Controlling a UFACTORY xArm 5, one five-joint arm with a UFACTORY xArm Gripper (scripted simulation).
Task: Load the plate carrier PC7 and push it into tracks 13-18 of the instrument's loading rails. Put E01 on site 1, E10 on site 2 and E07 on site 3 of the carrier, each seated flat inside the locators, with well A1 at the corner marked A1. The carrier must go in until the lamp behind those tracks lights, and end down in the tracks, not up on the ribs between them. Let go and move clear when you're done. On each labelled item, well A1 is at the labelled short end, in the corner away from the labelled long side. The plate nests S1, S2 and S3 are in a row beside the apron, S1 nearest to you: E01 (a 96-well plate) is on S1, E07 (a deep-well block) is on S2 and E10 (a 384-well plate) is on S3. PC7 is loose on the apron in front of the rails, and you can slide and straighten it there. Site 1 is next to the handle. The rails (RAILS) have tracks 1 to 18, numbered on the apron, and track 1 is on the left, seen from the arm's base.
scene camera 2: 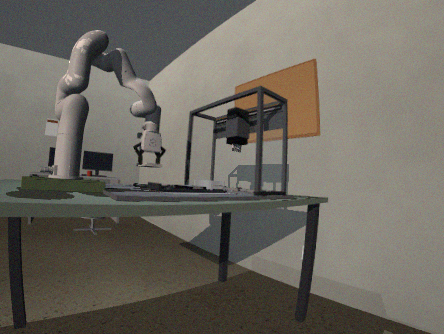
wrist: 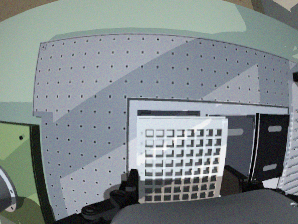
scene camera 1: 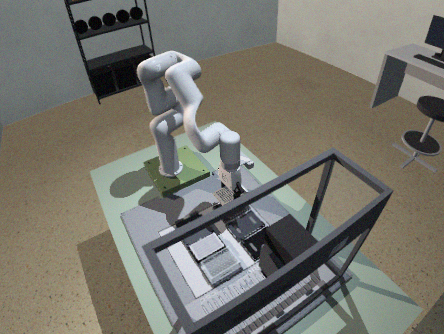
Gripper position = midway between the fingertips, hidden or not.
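The gripper (wrist: 181, 182) is visible, and so is a 96-well plate E01 (wrist: 160, 145). There's a nest S2 (wrist: 239, 147) and a nest S3 (wrist: 270, 144) as well. You'd also see a pale block (scene camera 1: 226, 253), but in the wrist view the block is out of frame.
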